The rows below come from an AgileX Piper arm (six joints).
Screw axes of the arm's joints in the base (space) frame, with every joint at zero. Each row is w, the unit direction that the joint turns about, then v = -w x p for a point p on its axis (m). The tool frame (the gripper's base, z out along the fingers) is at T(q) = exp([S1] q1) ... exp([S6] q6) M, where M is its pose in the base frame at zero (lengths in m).
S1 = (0, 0, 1, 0, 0, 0)
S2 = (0, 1, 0, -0.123, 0, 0)
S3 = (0, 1, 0, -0.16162, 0, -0.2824)
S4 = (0.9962, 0, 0.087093, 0, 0.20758, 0)
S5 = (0, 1, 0, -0.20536, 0, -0.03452)
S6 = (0.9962, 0, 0.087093, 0, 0.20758, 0)
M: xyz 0.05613 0 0.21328 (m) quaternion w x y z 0.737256 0 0.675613 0
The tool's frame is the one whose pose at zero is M.
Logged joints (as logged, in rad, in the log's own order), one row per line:
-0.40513 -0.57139 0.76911 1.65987 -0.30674 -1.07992
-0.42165 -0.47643 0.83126 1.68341 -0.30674 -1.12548
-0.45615 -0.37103 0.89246 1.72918 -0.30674 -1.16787
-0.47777 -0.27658 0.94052 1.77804 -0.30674 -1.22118
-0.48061 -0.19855 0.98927 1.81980 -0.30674 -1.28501
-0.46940 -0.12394 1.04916 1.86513 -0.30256 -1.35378
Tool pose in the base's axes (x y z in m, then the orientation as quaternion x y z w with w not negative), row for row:
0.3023 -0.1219 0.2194 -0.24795 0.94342 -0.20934 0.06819
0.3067 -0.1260 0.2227 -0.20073 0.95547 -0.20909 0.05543
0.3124 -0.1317 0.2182 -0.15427 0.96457 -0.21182 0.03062
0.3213 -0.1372 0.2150 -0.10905 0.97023 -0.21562 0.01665
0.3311 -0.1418 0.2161 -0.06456 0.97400 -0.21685 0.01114
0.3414 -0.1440 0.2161 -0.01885 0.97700 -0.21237 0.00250
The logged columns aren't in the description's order. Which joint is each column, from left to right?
Columns, left to right: q4, q6, q5, q2, q1, q3.
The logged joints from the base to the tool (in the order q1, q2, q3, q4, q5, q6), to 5 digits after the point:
-0.30674 1.65987 -1.07992 -0.40513 0.76911 -0.57139
-0.30674 1.68341 -1.12548 -0.42165 0.83126 -0.47643
-0.30674 1.72918 -1.16787 -0.45615 0.89246 -0.37103
-0.30674 1.77804 -1.22118 -0.47777 0.94052 -0.27658
-0.30674 1.81980 -1.28501 -0.48061 0.98927 -0.19855
-0.30256 1.86513 -1.35378 -0.46940 1.04916 -0.12394

